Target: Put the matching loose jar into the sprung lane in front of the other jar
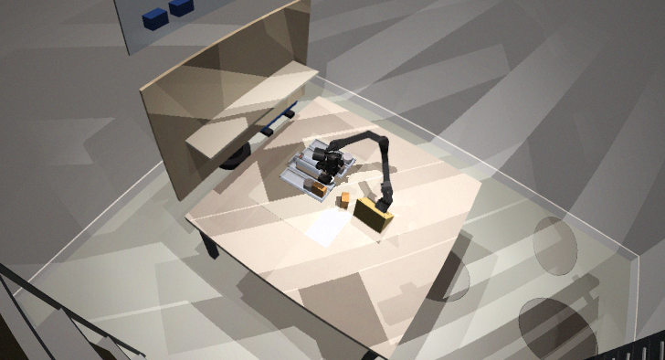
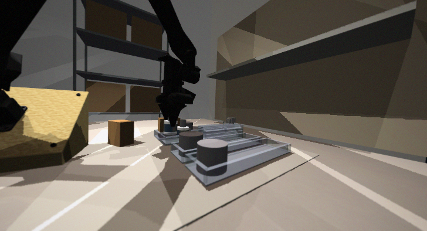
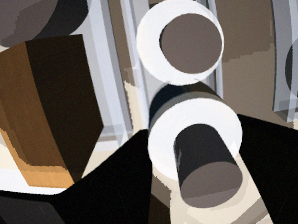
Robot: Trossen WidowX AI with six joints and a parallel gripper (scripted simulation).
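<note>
Right now the brown box is 1 cm ahead of my gripper tip, 8 cm to the left of it and 2 cm below it. Also, from my gripper tip: shelf board 51 cm ahead, 6 cm to the left, 31 cm above.
</note>
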